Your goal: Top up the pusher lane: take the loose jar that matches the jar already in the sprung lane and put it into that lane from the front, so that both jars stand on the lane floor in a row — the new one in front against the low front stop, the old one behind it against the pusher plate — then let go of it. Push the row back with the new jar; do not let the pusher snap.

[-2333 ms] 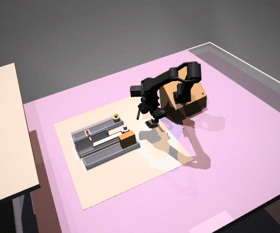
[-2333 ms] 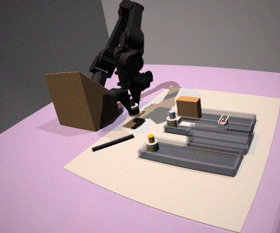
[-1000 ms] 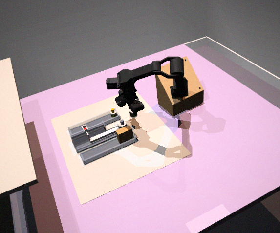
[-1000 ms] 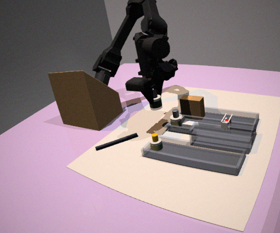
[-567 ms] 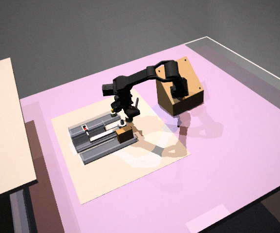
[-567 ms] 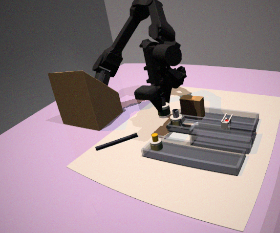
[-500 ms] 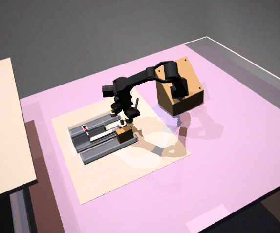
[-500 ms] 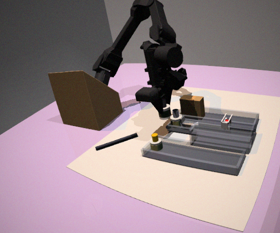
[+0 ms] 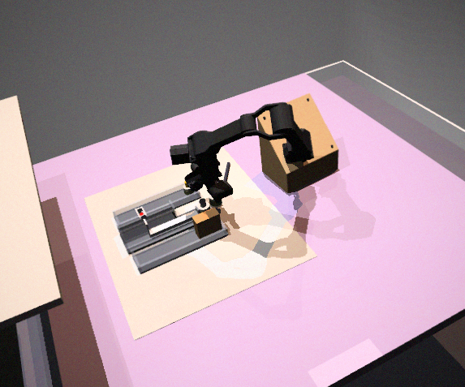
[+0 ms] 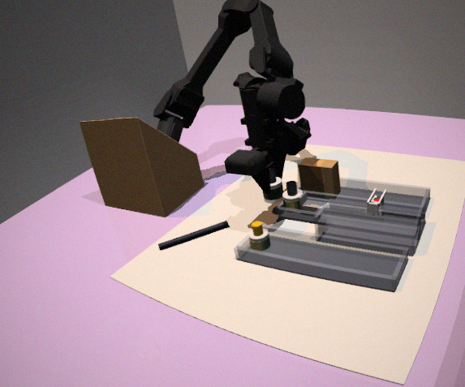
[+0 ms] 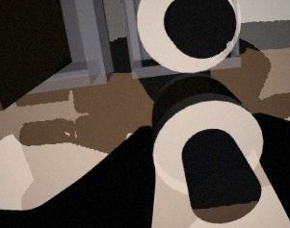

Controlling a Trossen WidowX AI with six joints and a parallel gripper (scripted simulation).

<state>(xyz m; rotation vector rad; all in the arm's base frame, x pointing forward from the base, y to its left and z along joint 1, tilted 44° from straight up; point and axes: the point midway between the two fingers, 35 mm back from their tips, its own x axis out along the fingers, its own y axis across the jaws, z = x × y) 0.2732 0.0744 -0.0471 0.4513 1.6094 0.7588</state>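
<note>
Now: the brown block 90 mm to the left of my gripper tip, 50 mm ahead of it and 10 mm below it. From my gripper tip the other things lie so: sprung lane 190 mm ahead, 30 mm below; then black rod 150 mm to the right, 80 mm behind, 40 mm below; then red mark 230 mm ahead, 20 mm above, 10 mm to the right.
</note>
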